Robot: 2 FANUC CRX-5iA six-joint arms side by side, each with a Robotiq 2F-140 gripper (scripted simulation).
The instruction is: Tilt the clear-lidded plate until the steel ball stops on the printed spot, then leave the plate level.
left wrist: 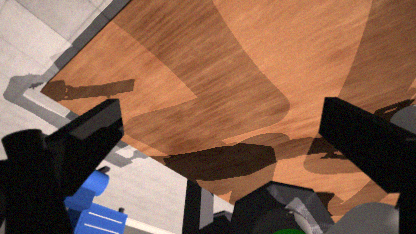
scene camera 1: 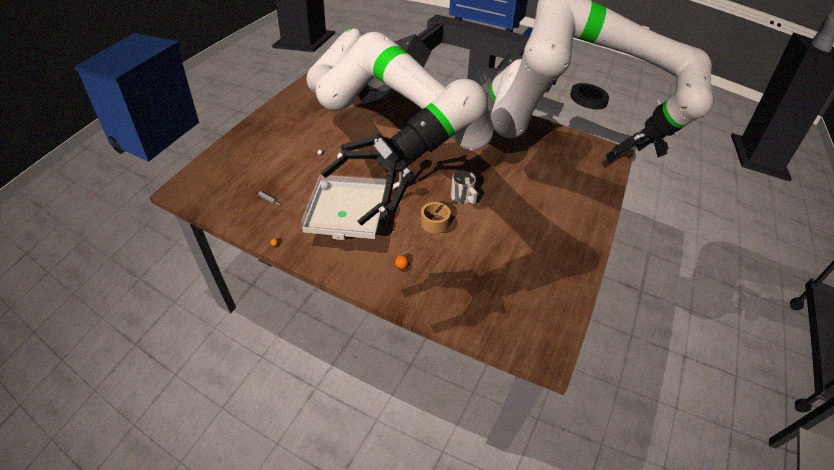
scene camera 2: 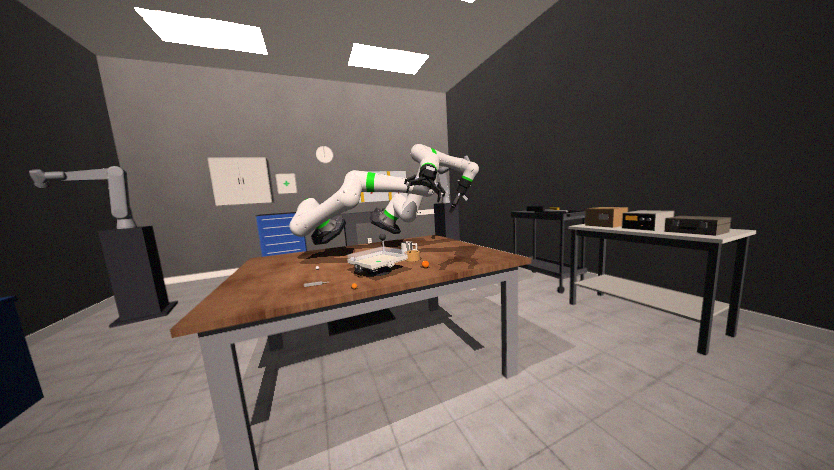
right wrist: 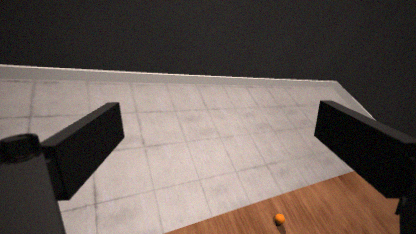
same spot on clear-lidded plate: (scene camera 1: 337,202) = (scene camera 2: 375,253)
